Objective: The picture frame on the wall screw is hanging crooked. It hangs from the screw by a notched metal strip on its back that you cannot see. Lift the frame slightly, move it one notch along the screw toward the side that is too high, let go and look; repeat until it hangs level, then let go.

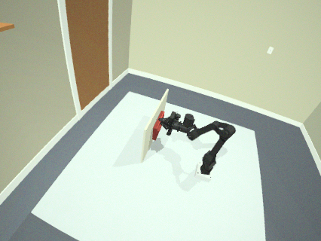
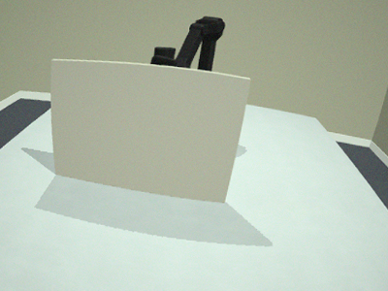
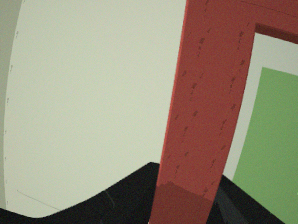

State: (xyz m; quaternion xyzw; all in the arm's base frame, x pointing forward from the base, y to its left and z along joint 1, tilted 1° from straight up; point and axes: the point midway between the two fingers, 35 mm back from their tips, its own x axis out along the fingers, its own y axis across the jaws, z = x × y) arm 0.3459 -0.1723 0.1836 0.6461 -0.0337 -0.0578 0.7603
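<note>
The picture frame is 50 mm below my gripper tip and 10 mm to the right of it. The rest, counted from my gripper tip: wall panel (60 mm below, 20 mm to the right, 10 mm ahead).
</note>
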